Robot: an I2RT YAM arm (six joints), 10 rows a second.
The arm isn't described. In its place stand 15 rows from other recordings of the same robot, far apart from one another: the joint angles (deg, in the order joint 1, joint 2, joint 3, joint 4, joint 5, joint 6), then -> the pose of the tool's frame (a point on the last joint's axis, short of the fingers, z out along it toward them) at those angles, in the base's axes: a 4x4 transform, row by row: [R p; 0 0 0 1], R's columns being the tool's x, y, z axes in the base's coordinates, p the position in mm.
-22.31, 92.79, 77.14, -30.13, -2.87, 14.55 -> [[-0.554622 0.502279 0.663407 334.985], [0.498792 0.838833 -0.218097 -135.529], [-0.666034 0.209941 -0.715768 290.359], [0 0 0 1]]
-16.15, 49.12, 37.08, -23.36, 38.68, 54.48 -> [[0.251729 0.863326 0.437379 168.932], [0.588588 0.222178 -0.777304 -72.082], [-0.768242 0.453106 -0.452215 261.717], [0 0 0 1]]
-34.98, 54.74, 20.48, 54.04, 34.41, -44.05 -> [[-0.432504 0.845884 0.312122 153.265], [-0.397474 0.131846 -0.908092 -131.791], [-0.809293 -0.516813 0.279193 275.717], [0 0 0 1]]
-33.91, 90.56, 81.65, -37.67, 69.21, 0.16 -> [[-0.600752 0.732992 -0.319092 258.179], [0.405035 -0.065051 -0.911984 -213.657], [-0.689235 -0.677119 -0.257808 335.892], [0 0 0 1]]
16.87, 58.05, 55.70, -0.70, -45.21, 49.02 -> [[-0.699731 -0.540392 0.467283 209.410], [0.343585 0.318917 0.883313 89.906], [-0.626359 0.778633 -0.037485 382.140], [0 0 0 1]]
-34.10, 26.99, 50.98, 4.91, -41.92, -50.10 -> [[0.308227 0.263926 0.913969 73.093], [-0.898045 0.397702 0.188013 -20.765], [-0.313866 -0.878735 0.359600 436.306], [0 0 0 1]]
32.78, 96.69, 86.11, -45.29, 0.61, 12.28 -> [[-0.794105 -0.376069 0.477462 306.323], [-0.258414 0.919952 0.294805 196.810], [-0.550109 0.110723 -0.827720 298.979], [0 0 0 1]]
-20.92, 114.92, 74.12, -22.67, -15.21, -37.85 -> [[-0.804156 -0.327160 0.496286 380.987], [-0.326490 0.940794 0.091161 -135.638], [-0.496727 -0.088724 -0.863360 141.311], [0 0 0 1]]
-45.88, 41.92, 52.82, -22.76, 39.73, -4.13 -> [[-0.213829 0.974698 0.065116 89.489], [0.140939 0.096742 -0.985280 -124.966], [-0.966651 -0.201504 -0.158059 374.288], [0 0 0 1]]
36.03, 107.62, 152.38, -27.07, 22.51, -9.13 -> [[0.282045 -0.206285 0.936962 277.690], [0.023884 0.977818 0.208090 185.123], [-0.959104 -0.036312 0.280716 612.712], [0 0 0 1]]
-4.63, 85.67, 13.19, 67.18, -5.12, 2.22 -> [[-0.092317 -0.004599 0.995719 239.501], [0.046185 0.998893 0.008896 -16.208], [-0.994658 0.046808 -0.092002 151.065], [0 0 0 1]]
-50.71, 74.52, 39.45, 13.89, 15.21, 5.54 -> [[-0.140667 0.919630 0.366734 173.604], [0.319035 0.392763 -0.862528 -226.928], [-0.937246 -0.004327 -0.348643 237.113], [0 0 0 1]]
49.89, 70.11, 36.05, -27.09, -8.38, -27.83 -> [[-0.124638 -0.972633 0.196085 137.419], [-0.864856 0.203360 0.458987 171.186], [-0.486302 -0.112378 -0.866534 178.582], [0 0 0 1]]
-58.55, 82.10, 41.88, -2.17, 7.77, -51.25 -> [[-0.920009 0.287353 0.266480 147.327], [0.023252 0.718800 -0.694828 -250.112], [-0.391207 -0.633052 -0.667984 188.939], [0 0 0 1]]
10.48, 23.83, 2.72, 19.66, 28.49, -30.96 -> [[-0.180316 0.252203 0.950726 134.782], [-0.493166 0.813118 -0.309234 7.663], [-0.851043 -0.524626 -0.022240 185.234], [0 0 0 1]]
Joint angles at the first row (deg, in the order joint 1, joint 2, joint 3, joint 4, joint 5, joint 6):
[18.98, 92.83, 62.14, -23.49, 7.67, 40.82]
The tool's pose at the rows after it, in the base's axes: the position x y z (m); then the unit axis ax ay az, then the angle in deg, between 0 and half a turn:
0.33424 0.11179 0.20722 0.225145 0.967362 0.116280 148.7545
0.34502 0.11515 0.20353 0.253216 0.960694 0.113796 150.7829
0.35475 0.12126 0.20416 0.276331 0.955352 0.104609 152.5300
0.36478 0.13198 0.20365 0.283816 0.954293 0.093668 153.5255
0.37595 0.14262 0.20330 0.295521 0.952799 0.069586 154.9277
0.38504 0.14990 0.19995 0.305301 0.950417 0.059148 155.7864
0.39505 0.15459 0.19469 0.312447 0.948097 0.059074 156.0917
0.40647 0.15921 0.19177 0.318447 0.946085 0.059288 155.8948
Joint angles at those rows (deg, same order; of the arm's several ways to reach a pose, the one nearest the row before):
[19.03, 96.92, 65.35, -24.89, 5.31, 43.63]
[18.98, 100.07, 68.62, -27.01, 5.36, 47.00]
[19.46, 102.98, 72.81, -30.48, 6.16, 50.11]
[20.56, 106.24, 77.19, -33.29, 7.29, 51.89]
[21.60, 110.20, 82.96, -38.06, 9.32, 54.02]
[22.14, 113.28, 86.75, -40.36, 10.16, 55.68]
[22.22, 116.04, 89.57, -40.76, 10.17, 56.65]
[22.24, 118.85, 93.07, -41.33, 10.43, 57.33]

